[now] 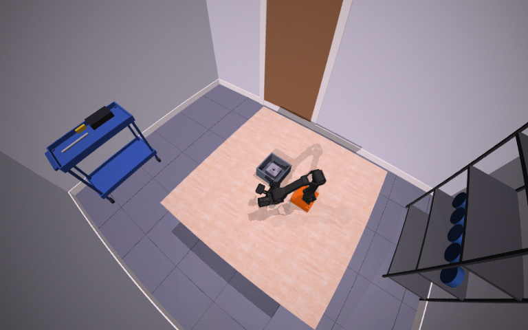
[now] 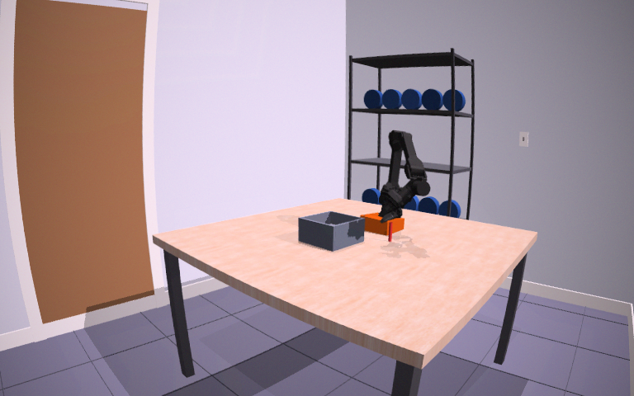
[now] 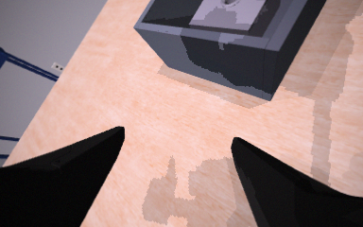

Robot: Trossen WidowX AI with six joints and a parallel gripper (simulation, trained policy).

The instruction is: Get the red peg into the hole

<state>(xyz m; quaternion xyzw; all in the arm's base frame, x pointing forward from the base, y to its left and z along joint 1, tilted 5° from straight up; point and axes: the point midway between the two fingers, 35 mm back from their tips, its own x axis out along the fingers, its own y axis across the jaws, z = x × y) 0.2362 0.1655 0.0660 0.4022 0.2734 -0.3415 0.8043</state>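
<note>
My gripper tip is now 10 cm past the red peg, 7 cm above it and 2 cm to the left of it. From my gripper tip the other things lie so: pale plate: 18 cm to the right, 8 cm ahead, 7 cm below; then grey box: 18 cm to the right, 9 cm below, 8 cm ahead.
</note>
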